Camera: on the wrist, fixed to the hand. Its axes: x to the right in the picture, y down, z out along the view.
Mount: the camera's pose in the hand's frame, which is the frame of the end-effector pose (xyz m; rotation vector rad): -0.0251 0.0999 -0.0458 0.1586 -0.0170 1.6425
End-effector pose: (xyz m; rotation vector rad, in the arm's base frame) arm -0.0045 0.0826 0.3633 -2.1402 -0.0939 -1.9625
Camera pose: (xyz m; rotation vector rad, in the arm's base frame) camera -0.0311 -0.0214 0.3289 -1.1868 1.0681 -0.8297
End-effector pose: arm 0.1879 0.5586 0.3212 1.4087 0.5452 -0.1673
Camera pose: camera 0.1967 0.6149 0.4185 1.6042 -0.7485 1.1016
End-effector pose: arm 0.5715 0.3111 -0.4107 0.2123 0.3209 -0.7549
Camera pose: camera 0.6147 0.4119 -0.4369 0.5112 -0.0051 0.8466
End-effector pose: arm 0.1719 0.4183 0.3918 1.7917 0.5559 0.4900
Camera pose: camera 0.1374 0.4135 0.4990 2.0673 -1.0919 1.5054
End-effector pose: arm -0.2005 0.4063 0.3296 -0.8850 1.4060 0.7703
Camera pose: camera -0.3109 0.4162 0.3502 0.6445 1.9896 1.7648
